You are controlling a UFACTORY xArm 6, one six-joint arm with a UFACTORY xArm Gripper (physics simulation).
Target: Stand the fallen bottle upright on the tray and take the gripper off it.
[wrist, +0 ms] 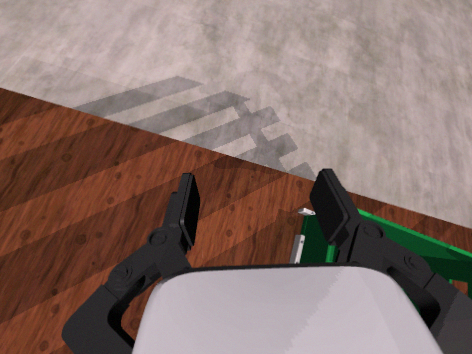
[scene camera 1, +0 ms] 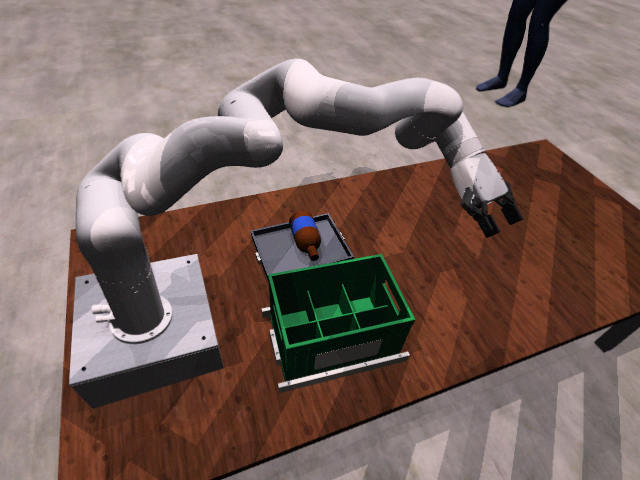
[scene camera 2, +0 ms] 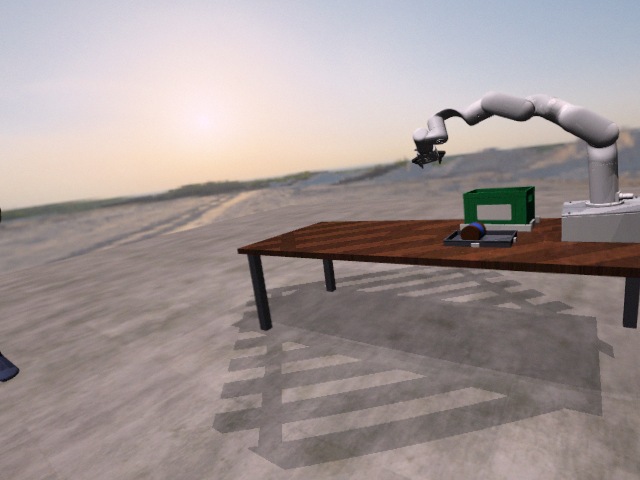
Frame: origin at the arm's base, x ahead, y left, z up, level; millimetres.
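Seen in the pictures: gripper, fingertip midpoint: (wrist: 255,184) (scene camera 1: 505,228) (scene camera 2: 431,163); arm's base, origin of the base link: (scene camera 1: 142,318) (scene camera 2: 604,204).
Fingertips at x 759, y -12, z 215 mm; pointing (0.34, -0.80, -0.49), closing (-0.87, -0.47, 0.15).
Offsets run from my fingertips to a thing's middle. Level surfaces: height alone.
A brown bottle with a blue band {dx -358, dy +279, dz -285 mm} (scene camera 1: 306,233) (scene camera 2: 472,231) lies on its side on the grey tray {dx -376, dy +275, dz -314 mm} (scene camera 1: 275,258) (scene camera 2: 496,244). In scene camera 1 its neck points towards the green crate, and its base is at the tray's far edge. My gripper (scene camera 1: 500,224) (scene camera 2: 430,163) (wrist: 255,184) is open and empty. It hangs above the table, well to the right of the tray in scene camera 1, and is apart from the bottle. The bottle and the tray do not show in the wrist view.
A green crate with compartments {dx -336, dy -22, dz -239 mm} (scene camera 1: 350,331) (scene camera 2: 522,209) (wrist: 316,241) stands beside the tray, with white rails {dx -324, dy -120, dz -312 mm} (scene camera 1: 343,370) along its base. The wooden table {dz -327 mm} (scene camera 1: 444,320) (scene camera 2: 361,248) (wrist: 100,200) carries the robot's base block (scene camera 1: 180,289). A person's legs (scene camera 1: 537,41) show beyond the table.
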